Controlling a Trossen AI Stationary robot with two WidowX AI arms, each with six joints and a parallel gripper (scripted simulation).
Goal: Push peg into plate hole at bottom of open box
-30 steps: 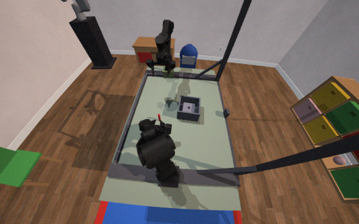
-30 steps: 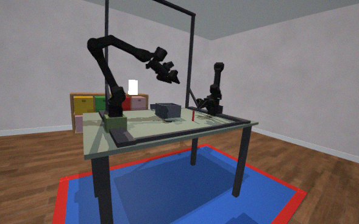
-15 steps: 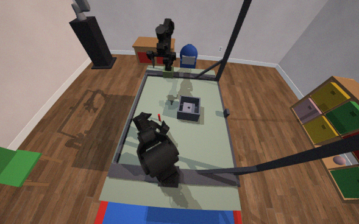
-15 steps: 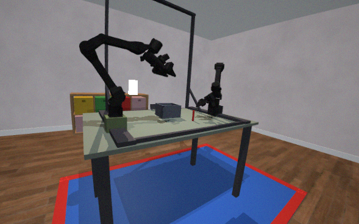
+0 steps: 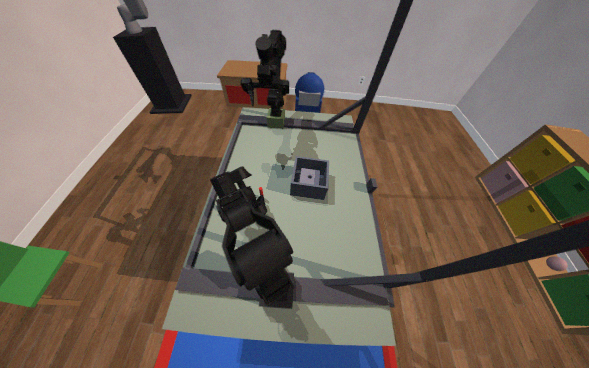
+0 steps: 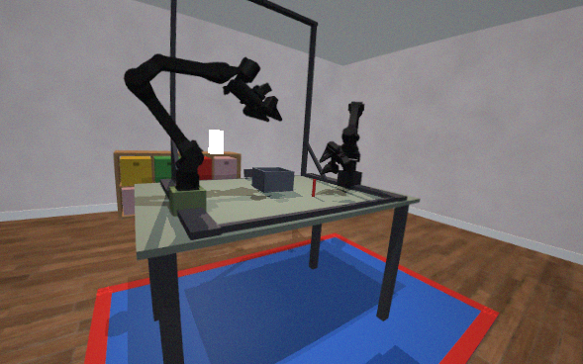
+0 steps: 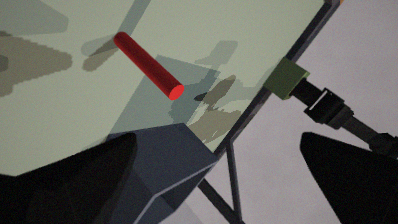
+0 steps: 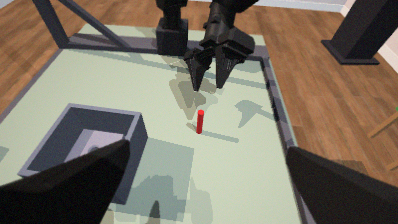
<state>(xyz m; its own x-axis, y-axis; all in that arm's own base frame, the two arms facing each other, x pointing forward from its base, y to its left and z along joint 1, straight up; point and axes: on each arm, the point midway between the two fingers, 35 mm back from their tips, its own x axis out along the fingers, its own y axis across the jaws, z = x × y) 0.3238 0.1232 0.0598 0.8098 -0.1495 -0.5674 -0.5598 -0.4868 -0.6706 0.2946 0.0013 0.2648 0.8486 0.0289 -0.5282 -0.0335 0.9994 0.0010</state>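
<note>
Right now the red peg is 20 mm behind my left hand, 50 mm to the right of it and 110 mm below it. From my left hand the other things lie so: pale plate 240 mm behind, 120 mm to the right, 110 mm below; box 240 mm behind, 120 mm to the right, 120 mm below.
</note>
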